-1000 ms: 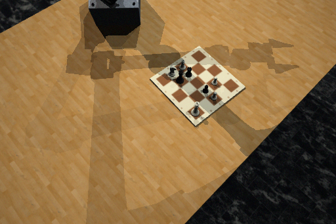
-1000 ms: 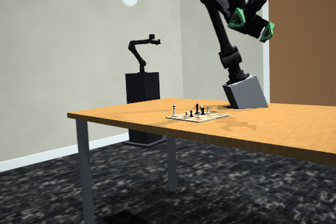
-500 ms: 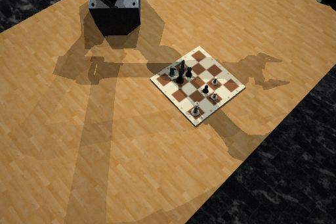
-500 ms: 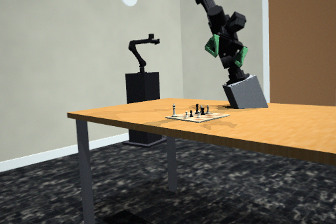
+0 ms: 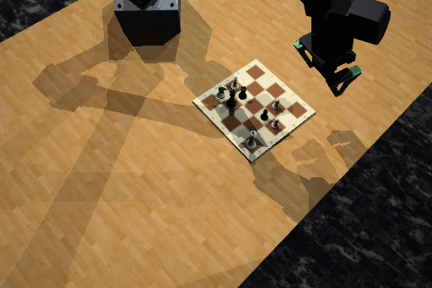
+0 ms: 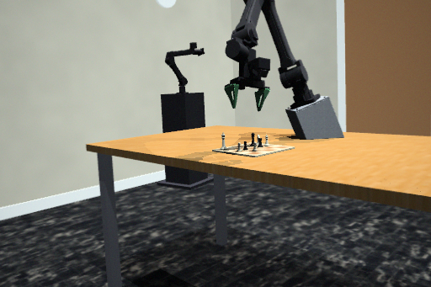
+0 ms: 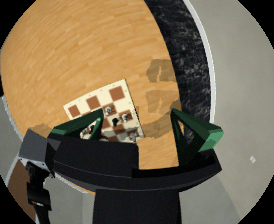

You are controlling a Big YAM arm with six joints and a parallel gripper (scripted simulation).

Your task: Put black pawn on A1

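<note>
My gripper is now 9 cm past the black pawn, 6 cm to the left of it and 15 cm above it. Round my hand: chessboard (13 cm behind, 5 cm to the right, 16 cm below); tall black piece (18 cm behind, 8 cm to the right, 13 cm below).
</note>
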